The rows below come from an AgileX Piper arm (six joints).
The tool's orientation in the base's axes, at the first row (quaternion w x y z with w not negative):
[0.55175, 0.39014, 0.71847, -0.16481]
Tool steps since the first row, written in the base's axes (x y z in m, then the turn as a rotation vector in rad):
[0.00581, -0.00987, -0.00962, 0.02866, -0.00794, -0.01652]
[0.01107, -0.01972, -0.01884, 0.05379, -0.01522, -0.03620]
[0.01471, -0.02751, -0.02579, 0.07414, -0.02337, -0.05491]
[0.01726, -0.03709, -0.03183, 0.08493, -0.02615, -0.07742]
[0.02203, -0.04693, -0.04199, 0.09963, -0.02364, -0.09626]
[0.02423, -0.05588, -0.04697, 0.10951, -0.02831, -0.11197]
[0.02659, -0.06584, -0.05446, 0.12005, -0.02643, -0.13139]
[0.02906, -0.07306, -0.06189, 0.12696, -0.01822, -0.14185]
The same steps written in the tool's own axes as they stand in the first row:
[0.00462, -0.00388, 0.01369, 0.00973, 0.01299, 0.02990]
[0.00893, -0.00808, 0.02686, 0.02293, 0.02317, 0.05808]
[0.01207, -0.01171, 0.03682, 0.03531, 0.02943, 0.08334]
[0.01378, -0.01713, 0.04694, 0.05407, 0.03129, 0.09994]
[0.01901, -0.02187, 0.06009, 0.07110, 0.04017, 0.11438]
[0.02001, -0.02694, 0.06921, 0.08295, 0.04147, 0.12935]
[0.02294, -0.03303, 0.07994, 0.10065, 0.04674, 0.14163]
[0.02684, -0.03726, 0.08890, 0.11279, 0.05511, 0.14427]

